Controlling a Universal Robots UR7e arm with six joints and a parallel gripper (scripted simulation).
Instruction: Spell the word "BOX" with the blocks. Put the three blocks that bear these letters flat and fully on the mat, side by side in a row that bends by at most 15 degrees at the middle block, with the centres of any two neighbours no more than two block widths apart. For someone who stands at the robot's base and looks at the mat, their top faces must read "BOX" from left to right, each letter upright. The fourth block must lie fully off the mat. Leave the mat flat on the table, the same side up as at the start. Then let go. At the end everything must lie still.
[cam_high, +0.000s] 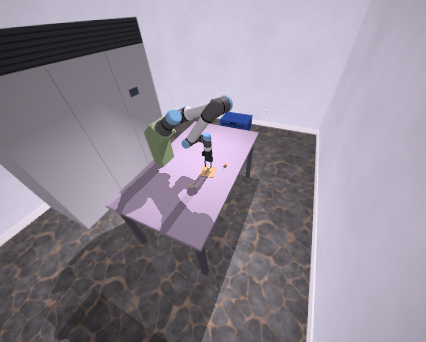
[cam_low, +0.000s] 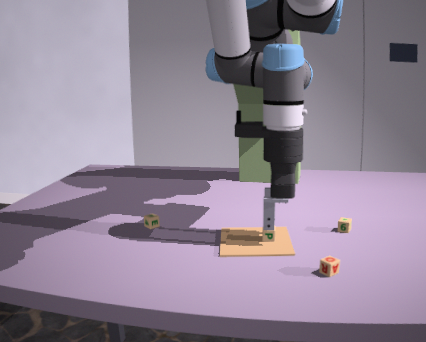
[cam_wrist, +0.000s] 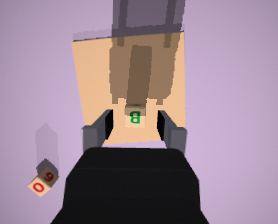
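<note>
Now: hand 5 cm above the mat, 2 cm to the left of it and 1 cm short of it.
</note>
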